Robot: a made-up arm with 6 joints. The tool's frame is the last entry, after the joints.
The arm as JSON. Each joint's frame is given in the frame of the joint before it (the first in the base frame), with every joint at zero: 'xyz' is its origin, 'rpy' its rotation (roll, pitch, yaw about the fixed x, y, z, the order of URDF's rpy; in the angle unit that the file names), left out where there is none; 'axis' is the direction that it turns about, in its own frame. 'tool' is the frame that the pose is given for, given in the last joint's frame.
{
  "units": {
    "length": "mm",
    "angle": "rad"
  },
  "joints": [
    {
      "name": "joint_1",
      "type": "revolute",
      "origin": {
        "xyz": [
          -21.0,
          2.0,
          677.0
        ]
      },
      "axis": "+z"
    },
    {
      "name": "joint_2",
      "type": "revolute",
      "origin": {
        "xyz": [
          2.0,
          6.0,
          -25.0
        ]
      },
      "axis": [
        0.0,
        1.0,
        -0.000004
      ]
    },
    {
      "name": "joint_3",
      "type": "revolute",
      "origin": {
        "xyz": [
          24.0,
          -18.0,
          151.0
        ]
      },
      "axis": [
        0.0,
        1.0,
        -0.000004
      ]
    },
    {
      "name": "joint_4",
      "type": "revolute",
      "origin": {
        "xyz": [
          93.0,
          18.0,
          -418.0
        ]
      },
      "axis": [
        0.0,
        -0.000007,
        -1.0
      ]
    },
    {
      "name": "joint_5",
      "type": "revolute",
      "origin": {
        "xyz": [
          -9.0,
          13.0,
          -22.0
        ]
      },
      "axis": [
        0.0,
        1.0,
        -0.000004
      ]
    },
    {
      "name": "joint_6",
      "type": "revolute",
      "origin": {
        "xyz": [
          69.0,
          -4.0,
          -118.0
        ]
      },
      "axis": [
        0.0,
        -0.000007,
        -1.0
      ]
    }
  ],
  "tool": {
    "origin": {
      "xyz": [
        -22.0,
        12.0,
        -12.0
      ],
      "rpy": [
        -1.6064,
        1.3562,
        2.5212
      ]
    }
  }
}
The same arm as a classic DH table. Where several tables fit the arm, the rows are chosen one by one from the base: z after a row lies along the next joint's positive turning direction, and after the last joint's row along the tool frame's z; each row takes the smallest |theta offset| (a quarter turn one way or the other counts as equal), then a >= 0, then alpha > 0; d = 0 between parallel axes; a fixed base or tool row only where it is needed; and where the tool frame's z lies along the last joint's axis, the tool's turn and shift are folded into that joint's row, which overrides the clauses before.
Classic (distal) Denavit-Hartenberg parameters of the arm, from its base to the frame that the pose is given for. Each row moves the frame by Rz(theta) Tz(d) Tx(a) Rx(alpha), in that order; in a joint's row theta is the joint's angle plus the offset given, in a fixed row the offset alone. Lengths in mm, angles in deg.
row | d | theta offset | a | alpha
base (fixed) | 0.0 | -5.44 | -21.1 | 0.00
joint_1 | 652.0 | 5.44 | 2.0 | -90.00
joint_2 | 0.0 | -80.97 | 152.9 | 0.00
joint_3 | 6.0 | 80.97 | 93.0 | -90.00
joint_4 | 440.0 | 0.00 | -9.0 | 90.00
joint_5 | 9.0 | 0.00 | 69.0 | -90.00
joint_6 | 130.0 | 33.55 | -25.0 | -89.57
tool (fixed) | 2.2 | -102.29 | 0.0 | 0.00

